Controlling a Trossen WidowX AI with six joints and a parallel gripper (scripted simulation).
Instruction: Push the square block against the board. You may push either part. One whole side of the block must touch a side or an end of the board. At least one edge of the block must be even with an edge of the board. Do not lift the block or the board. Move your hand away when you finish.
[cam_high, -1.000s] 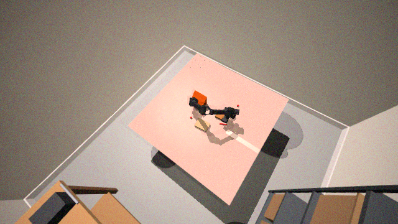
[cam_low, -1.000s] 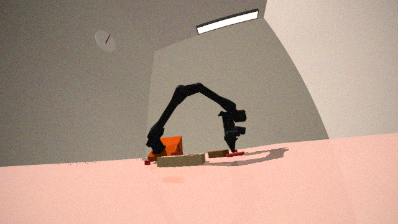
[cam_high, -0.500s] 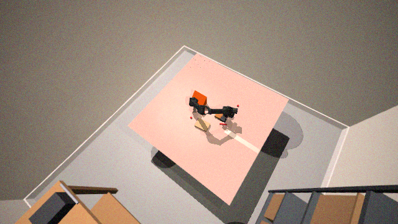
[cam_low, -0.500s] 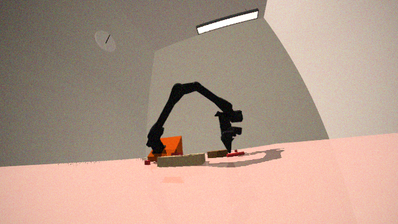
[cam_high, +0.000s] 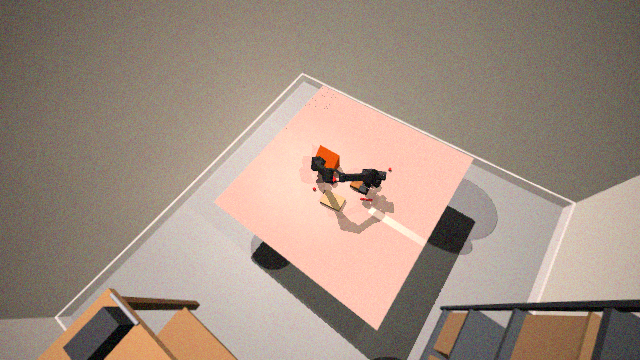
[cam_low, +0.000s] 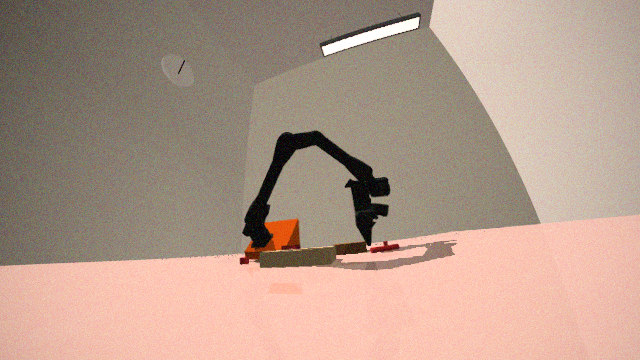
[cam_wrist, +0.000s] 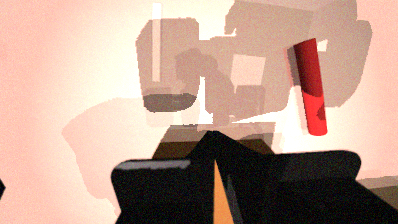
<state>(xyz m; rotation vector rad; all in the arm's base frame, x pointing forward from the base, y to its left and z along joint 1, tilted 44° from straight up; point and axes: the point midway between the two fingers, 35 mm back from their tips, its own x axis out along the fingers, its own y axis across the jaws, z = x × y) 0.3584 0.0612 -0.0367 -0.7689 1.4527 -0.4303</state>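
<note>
Now: the square block 60 mm behind my gripper tip and 10 mm to the right of it. From my gripper tip the other things lie so: tan board (120 mm behind, 230 mm to the right); then red stick (50 mm ahead, 80 mm to the right, 10 mm below).
</note>
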